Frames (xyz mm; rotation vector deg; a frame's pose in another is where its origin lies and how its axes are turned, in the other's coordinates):
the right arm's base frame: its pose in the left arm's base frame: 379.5 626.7 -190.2 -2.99 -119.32 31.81
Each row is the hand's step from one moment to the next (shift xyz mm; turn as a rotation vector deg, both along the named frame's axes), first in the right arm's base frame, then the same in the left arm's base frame.
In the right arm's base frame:
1: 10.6 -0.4 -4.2 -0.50 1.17 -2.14
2: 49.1 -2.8 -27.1 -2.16 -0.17 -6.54
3: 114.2 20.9 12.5 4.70 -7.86 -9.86
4: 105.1 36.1 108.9 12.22 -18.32 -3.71
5: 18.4 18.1 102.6 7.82 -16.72 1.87
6: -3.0 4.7 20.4 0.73 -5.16 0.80
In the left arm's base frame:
1: -2.4 3.8 10.5 1.81 1.71 0.09
2: -4.5 19.7 52.4 6.55 1.70 1.29
3: -76.9 42.8 76.8 6.85 -2.26 11.36
4: -153.1 18.9 20.0 -0.45 -11.99 18.83
5: -97.0 -16.7 -38.8 -2.85 -13.71 12.18
6: -15.8 -4.0 -13.5 -0.13 -4.73 2.32

